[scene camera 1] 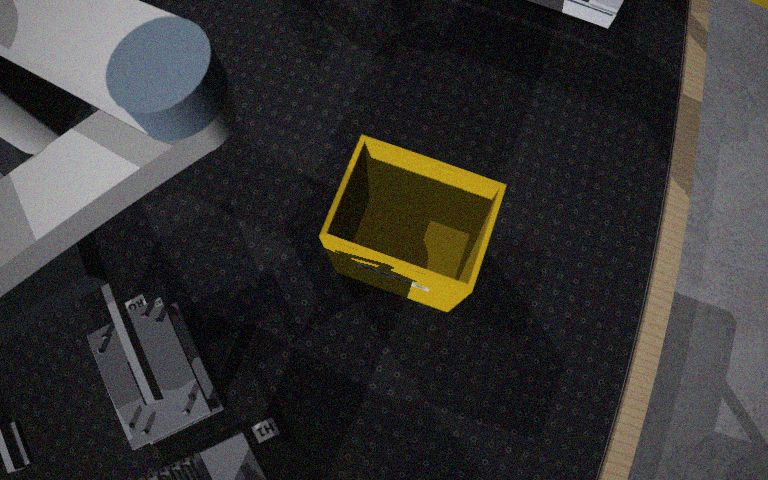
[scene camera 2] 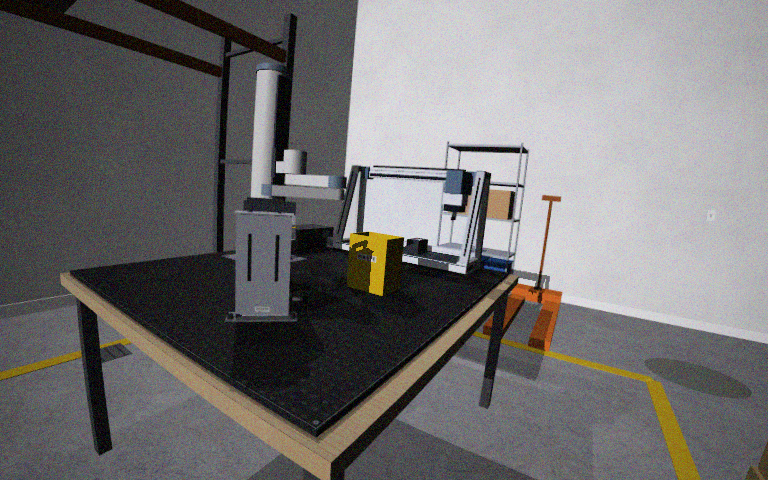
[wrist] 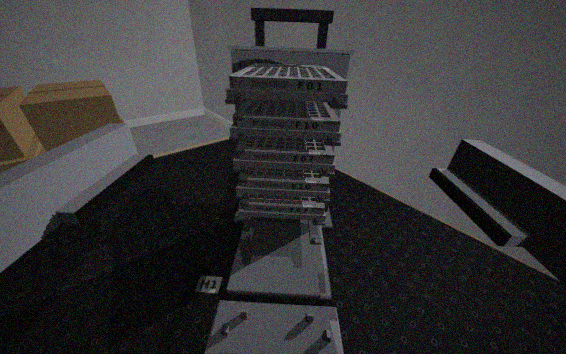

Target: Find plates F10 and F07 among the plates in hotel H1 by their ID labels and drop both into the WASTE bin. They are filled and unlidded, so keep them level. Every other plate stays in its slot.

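Frame: origin at the arm's base, x ahead, y left, z up, level; millimetres.
Seen in the pictures: gripper, fingertip midpoint: (scene camera 1: 83, 437) (wrist: 291, 150); arm's base at its link origin: (scene camera 1: 52, 118).
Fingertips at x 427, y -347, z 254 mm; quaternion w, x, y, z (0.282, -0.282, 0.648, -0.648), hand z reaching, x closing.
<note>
Pixels of each thing's middle, then the offset from my fingertips to it. "pt": a spot on its surface instead.
- Hotel H1 at the middle of its body: (wrist: 286, 153) (scene camera 2: 264, 255) 123 mm ahead, 109 mm right, 81 mm down
- Plate F10 at the middle of its body: (wrist: 287, 107) 94 mm ahead, 81 mm right, 11 mm down
- lowest plate at the middle of its body: (wrist: 284, 177) 94 mm ahead, 81 mm right, 95 mm down
- yellow WASTE bin at the middle of its body: (scene camera 1: 410, 234) (scene camera 2: 375, 262) 219 mm ahead, 321 mm left, 142 mm down
- grey pegged nest at the middle of its body: (scene camera 1: 153, 373) 43 mm back, 47 mm left, 207 mm down
- black box at a spot on its surface: (scene camera 2: 313, 237) pt 459 mm back, 717 mm left, 177 mm down
Hotel H1 (scene camera 2: 263, 263) (wrist: 343, 61) stands upright, holding several stacked plates. In the wrist view the top plate reads F01. Plate F10 (wrist: 282, 122) is in the second slot from the top. The lowest plate (wrist: 280, 206) has a dim label that looks like F07; the labels between are hard to read. The plates look level. My gripper (wrist: 291, 150) is open and empty, its fingers wide apart to the left and right of the stack, short of it towards the camera. The yellow WASTE bin (scene camera 1: 436, 169) (scene camera 2: 362, 274) stands upright; no plate shows inside it.
A grey pegged nest (scene camera 1: 169, 362) (wrist: 275, 327) lies directly in front of the hotel. The arm's link (scene camera 1: 67, 45) (scene camera 2: 311, 192) extends above the table. A white gantry machine (scene camera 2: 480, 215) stands beyond the bin, and a black box (scene camera 2: 313, 237) is behind the hotel.
</note>
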